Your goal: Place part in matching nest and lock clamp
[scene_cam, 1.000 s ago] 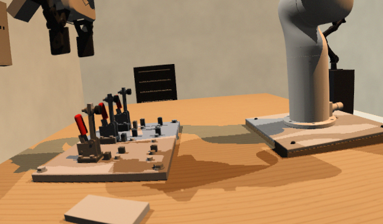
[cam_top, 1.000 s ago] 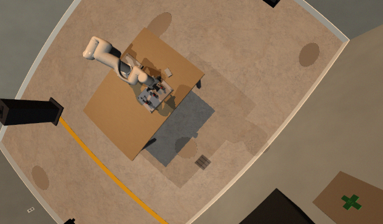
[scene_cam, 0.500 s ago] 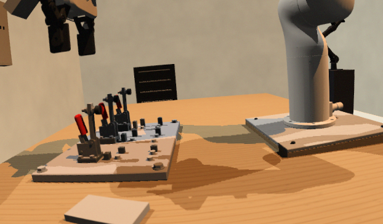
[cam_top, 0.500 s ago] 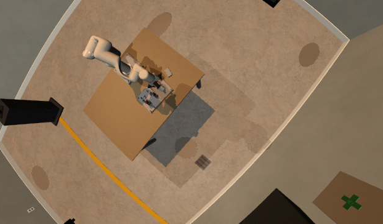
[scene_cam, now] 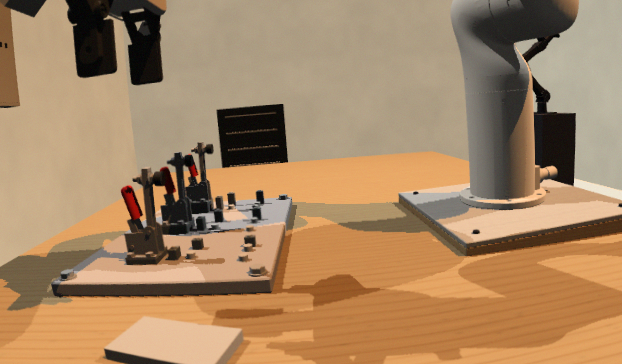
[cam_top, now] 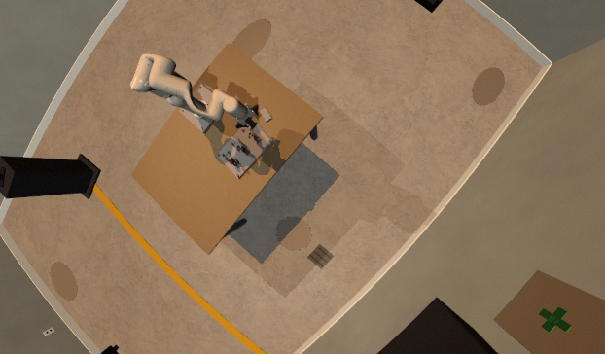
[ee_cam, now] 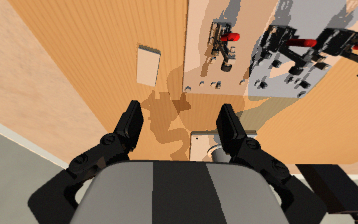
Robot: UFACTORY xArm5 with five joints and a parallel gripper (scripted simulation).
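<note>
Now: hand 21 cm above the flat tan part, 9 cm to the right of it and 3 cm past it. Also, from my hand: fixture plate 21 cm below, 18 cm to the right, 4 cm behind; clamp 16 cm below, 8 cm to the right, 2 cm ahead.
</note>
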